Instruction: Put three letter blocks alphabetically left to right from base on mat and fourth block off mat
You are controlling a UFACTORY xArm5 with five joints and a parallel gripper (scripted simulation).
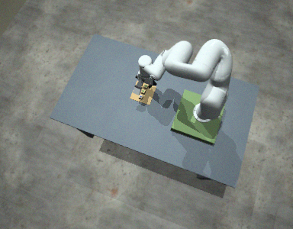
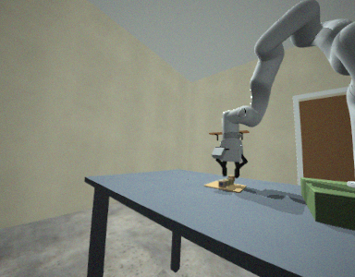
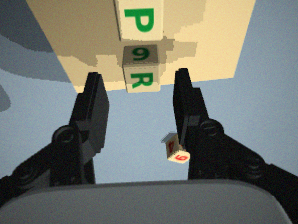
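Now: the block 1 cm ahead of my hand, 4 cm to the left of it and 4 cm below it. Also, from my hand: mat (1 cm ahead, 4 cm to the left, 5 cm below).
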